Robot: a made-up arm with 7 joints.
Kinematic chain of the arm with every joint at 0, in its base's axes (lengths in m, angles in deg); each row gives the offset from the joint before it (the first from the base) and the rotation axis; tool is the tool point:
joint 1: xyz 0 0 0.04 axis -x
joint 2: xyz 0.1 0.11 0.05 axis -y
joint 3: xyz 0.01 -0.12 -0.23 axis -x
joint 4: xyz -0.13 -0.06 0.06 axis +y
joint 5: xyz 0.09 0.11 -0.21 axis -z
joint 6: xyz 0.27 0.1 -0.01 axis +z
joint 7: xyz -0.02 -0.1 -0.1 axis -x
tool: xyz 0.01 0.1 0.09
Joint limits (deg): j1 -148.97..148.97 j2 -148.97..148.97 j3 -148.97..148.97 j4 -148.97..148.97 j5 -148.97..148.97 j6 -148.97..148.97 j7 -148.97..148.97
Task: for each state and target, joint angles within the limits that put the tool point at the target. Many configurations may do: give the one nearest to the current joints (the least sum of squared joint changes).
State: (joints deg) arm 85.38 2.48 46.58 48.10 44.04 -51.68 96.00
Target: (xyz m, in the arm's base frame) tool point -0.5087 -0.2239 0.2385
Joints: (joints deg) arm 75.99 -11.61 47.07 87.66 52.63 -50.87 109.51
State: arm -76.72 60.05 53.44 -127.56 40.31 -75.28 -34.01
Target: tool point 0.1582 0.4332 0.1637
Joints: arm -49.89 70.32 73.89 -145.22 29.79 -78.64 -37.16
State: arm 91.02 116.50 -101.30 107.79 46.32 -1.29 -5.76
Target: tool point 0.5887 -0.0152 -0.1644
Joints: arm 84.25 132.55 -99.30 102.78 51.69 -1.76 -13.01
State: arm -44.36 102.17 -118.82 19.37 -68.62 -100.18 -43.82
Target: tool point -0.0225 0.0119 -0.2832
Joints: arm -44.34 66.37 -139.67 54.93 -91.68 -105.54 -8.99
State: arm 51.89 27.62 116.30 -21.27 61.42 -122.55 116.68
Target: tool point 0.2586 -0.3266 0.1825
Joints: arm 13.12 7.93 107.88 0.20 72.51 -110.88 119.46
